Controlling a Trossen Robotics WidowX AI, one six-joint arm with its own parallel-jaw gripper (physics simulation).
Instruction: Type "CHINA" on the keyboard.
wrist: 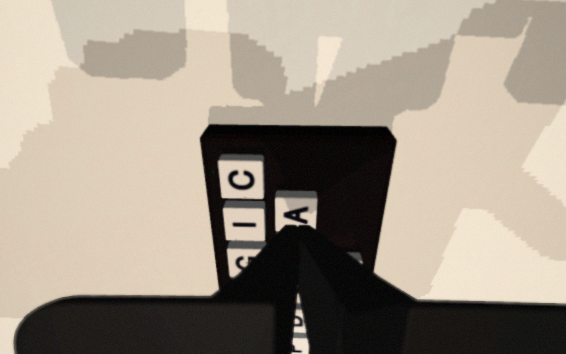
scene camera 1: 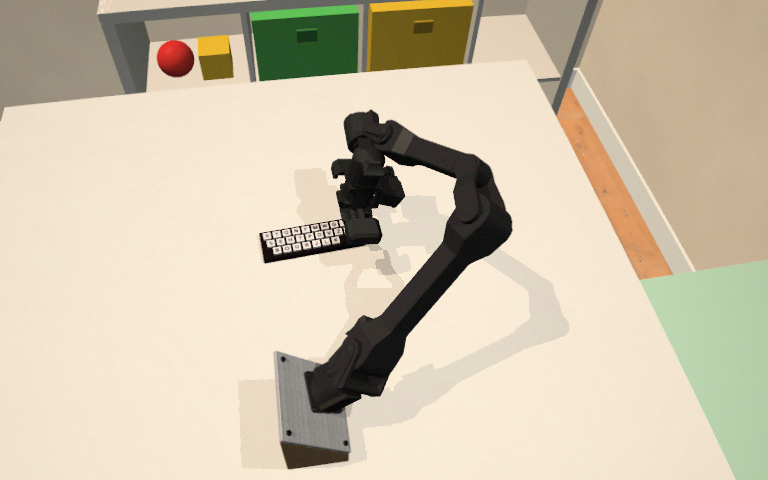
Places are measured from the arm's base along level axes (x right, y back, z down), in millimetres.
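Pixels of known places: gripper, fingertip midpoint: (wrist: 296, 237) (scene camera 1: 347, 226); arm's base, link origin: (scene camera 1: 322, 392).
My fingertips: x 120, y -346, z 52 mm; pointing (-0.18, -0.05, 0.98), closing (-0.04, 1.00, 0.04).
For each thing: its middle in the pictures, then the offset to it from my fingertips. Level surfaces: height alone.
- black keyboard, body centre: (wrist: 292, 325) (scene camera 1: 312, 238) dx -71, dy -1, dz +20 mm
- C key, body centre: (wrist: 242, 177) dx +16, dy -19, dz +13 mm
- I key, body centre: (wrist: 245, 221) dx -3, dy -19, dz +13 mm
- N key, body centre: (scene camera 1: 296, 231) dx -99, dy -20, dz +14 mm
- H key, body centre: (scene camera 1: 290, 240) dx -114, dy -1, dz +14 mm
- white table, surface height: dz +28 mm
The black keyboard (scene camera 1: 305, 237) (wrist: 345, 172) with white letter keys lies on the table, its right end partly hidden by my gripper in the scene view. In the wrist view the C key (wrist: 241, 179), the I key (wrist: 244, 224) and the A key (wrist: 296, 206) show near the keyboard's end. The N key (scene camera 1: 296, 230) and the H key (scene camera 1: 291, 240) show in the scene view. My gripper (scene camera 1: 363, 230) (wrist: 296, 237) is shut and empty, pointing down at this end. Its tips overlap the lower edge of the A key in the wrist view; contact cannot be told.
The arm's metal base plate (scene camera 1: 314, 407) stands on the white table (scene camera 1: 141, 316) at the front. Behind the table, a shelf unit (scene camera 1: 246, 48) holds a red ball (scene camera 1: 175, 58), a yellow block (scene camera 1: 215, 57), a green bin (scene camera 1: 307, 48) and a yellow bin (scene camera 1: 420, 42).
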